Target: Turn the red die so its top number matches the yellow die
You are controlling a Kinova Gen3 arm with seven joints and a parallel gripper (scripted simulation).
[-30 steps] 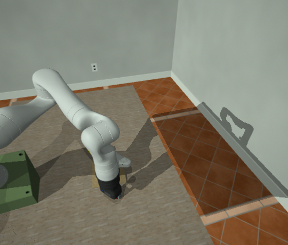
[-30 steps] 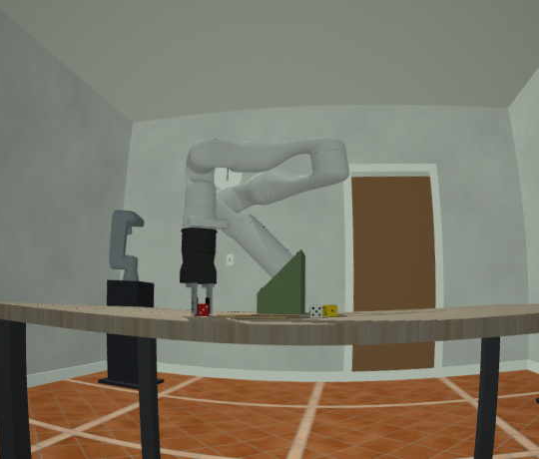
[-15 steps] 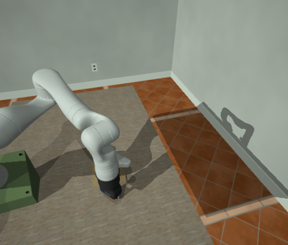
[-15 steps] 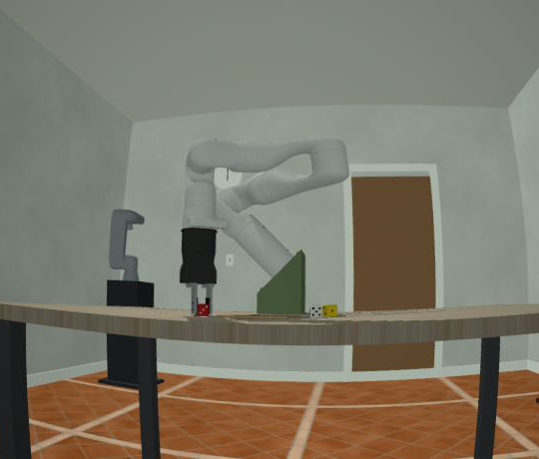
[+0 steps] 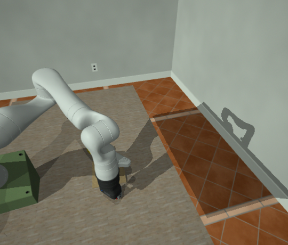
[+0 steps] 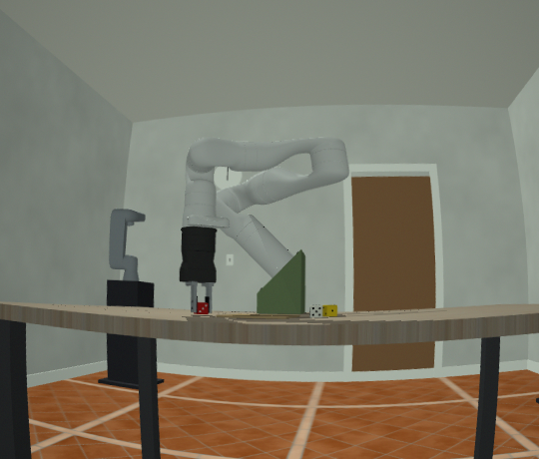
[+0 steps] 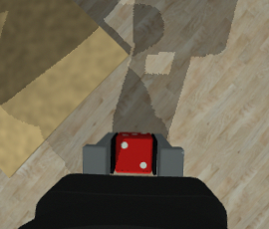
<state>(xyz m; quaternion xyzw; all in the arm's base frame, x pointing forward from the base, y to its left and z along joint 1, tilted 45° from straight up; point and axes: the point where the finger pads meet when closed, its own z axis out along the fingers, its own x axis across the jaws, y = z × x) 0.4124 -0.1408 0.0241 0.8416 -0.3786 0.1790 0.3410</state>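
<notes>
Right now my hand is 2 cm past the tan mat, 12 cm to the right of it and 2 cm above it. The rest, counted from my hand: red die: 1 cm below; then white die: 1 cm behind, 24 cm to the left, 1 cm below; then yellow die: 8 cm behind, 26 cm to the left, 1 cm below.
</notes>
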